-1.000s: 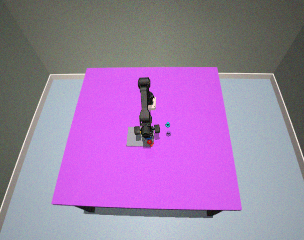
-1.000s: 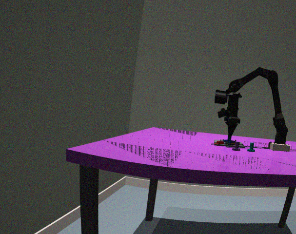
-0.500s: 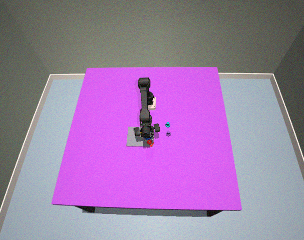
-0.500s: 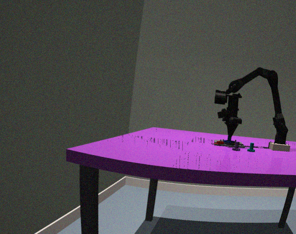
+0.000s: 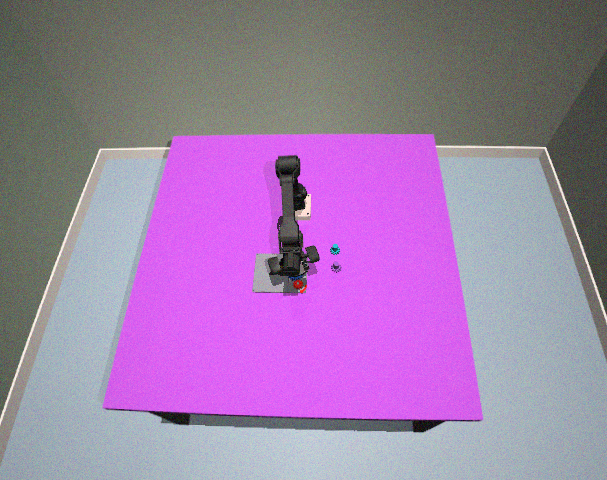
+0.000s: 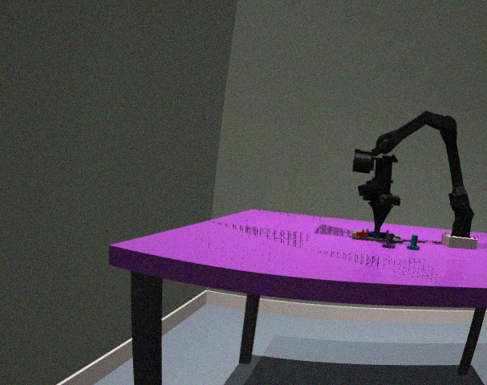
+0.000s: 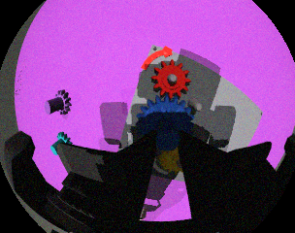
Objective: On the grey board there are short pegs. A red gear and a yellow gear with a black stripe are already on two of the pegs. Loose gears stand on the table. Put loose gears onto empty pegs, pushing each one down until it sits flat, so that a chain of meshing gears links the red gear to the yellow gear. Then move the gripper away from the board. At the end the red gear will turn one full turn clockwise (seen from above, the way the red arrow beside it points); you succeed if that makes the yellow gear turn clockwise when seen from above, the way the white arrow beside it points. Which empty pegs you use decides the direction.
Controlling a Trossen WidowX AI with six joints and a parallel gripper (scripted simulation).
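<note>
The blue gear lies 10 mm below my gripper tip. From my gripper tip the other things lie so: red gear (50 mm ahead, 20 mm below); then red arrow (70 mm ahead, 20 mm to the left, 30 mm below); then yellow gear (50 mm behind, 30 mm to the right, 20 mm below).
</note>
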